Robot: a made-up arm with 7 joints.
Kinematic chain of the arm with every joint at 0, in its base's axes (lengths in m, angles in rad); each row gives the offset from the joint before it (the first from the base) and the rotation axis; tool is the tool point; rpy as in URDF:
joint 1: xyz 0 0 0 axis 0.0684 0.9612 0.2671
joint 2: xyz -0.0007 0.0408 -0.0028 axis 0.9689 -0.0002 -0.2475
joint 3: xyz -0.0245 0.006 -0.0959 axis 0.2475 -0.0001 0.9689
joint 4: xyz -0.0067 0 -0.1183 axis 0.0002 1 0
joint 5: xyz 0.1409 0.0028 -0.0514 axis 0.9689 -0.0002 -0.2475
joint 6: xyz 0.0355 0 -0.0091 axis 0.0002 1 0
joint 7: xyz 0.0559 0 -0.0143 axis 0.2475 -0.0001 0.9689
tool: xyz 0 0 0 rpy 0 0.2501 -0.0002
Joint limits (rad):
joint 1: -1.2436..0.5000
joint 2: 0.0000..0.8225
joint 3: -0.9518..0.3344
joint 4: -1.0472..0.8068
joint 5: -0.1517..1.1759
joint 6: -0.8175..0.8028
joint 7: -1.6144..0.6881
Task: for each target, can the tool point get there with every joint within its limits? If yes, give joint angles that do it. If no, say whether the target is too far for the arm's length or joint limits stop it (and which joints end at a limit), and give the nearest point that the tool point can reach.
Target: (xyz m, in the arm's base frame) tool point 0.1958 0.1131 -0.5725
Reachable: no: too far | nearest point 0.1457 0.0937 -0.4210 | short by 0.161 m
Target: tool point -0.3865 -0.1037 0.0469
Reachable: no: joint limits stop it (at a limit: joint 1, joint 2, joint 3, joint 4, joint 5, joint 6) | nearest point -0.0320 -0.0263 -0.1141 | short by 0.397 m
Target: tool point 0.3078 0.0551 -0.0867
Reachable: yes | joints -0.5439 0.3379 -0.0083 -0.2114 0.4934 -0.1550 0.0231
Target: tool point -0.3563 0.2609 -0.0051
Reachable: no: joint limits stop it (at a limit: joint 1, joint 2, joint 3, joint 4, joint 5, joint 6) | nearest point -0.2196 0.2683 -0.3072 | short by 0.332 m
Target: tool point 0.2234 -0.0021 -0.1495
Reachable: yes | joints -0.4091 0.7247 -0.5143 -0.4106 1.0130 -0.5014 -1.2346
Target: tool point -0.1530 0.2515 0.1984
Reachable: no: joint limits stop it (at a limit: joint 1, joint 2, joint 3, joint 4, joint 5, joint 6) | nearest point 0.0791 0.0980 0.1535 | short by 0.282 m
